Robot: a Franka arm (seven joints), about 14 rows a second.
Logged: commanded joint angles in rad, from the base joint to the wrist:
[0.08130, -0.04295, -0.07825, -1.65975, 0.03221, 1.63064, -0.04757]
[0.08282, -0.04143, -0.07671, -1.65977, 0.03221, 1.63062, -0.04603]
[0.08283, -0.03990, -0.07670, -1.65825, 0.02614, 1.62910, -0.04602]
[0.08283, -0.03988, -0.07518, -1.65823, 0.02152, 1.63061, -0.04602]
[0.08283, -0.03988, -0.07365, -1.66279, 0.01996, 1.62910, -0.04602]
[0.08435, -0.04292, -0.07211, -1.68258, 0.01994, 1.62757, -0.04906]
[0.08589, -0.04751, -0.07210, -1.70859, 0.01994, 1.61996, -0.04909]
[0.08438, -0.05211, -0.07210, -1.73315, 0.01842, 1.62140, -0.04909]
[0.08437, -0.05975, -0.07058, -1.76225, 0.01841, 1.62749, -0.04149]
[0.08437, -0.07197, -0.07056, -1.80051, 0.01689, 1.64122, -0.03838]
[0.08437, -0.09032, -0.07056, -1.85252, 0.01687, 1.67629, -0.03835]
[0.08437, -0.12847, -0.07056, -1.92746, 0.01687, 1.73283, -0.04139]
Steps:
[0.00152, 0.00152, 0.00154, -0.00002, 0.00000, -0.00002, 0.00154]
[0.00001, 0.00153, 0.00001, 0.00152, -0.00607, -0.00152, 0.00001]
[0.00000, 0.00002, 0.00152, 0.00002, -0.00462, 0.00151, 0.00000]
[0.00000, 0.00000, 0.00153, -0.00456, -0.00156, -0.00151, 0.00000]
[0.00152, -0.00304, 0.00154, -0.01979, -0.00002, -0.00153, -0.00304]
[0.00154, -0.00459, 0.00001, -0.02601, 0.00000, -0.00761, -0.00003]
[-0.00151, -0.00460, 0.00000, -0.02456, -0.00152, 0.00144, 0.00000]
[-0.00001, -0.00764, 0.00152, -0.02910, -0.00001, 0.00609, 0.00760]
[0.00000, -0.01222, 0.00002, -0.03826, -0.00152, 0.01373, 0.00311]
[0.00000, -0.01835, 0.00000, -0.05201, -0.00002, 0.03507, 0.00003]
[0.00000, -0.03815, 0.00000, -0.07494, 0.00000, 0.05654, -0.00304]

